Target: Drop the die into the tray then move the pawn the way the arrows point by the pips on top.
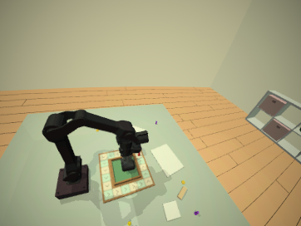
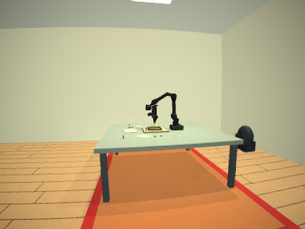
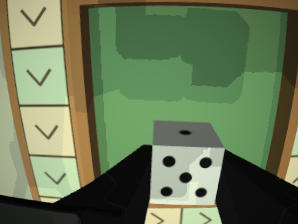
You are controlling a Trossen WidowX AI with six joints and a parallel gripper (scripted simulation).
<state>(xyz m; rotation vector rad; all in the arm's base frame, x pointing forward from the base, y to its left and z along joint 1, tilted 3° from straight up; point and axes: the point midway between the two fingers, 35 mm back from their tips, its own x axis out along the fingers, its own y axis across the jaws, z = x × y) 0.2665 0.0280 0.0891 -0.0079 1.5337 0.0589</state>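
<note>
Right now my gripper tip is 11 cm short of the red pawn, 6 cm to the right of it and 6 cm above it. The rest, counted from my gripper tip: white die (right at my gripper tip); white sheet (29 cm ahead, 9 cm below); green dice tray (1 cm to the right, 8 cm below).
</note>
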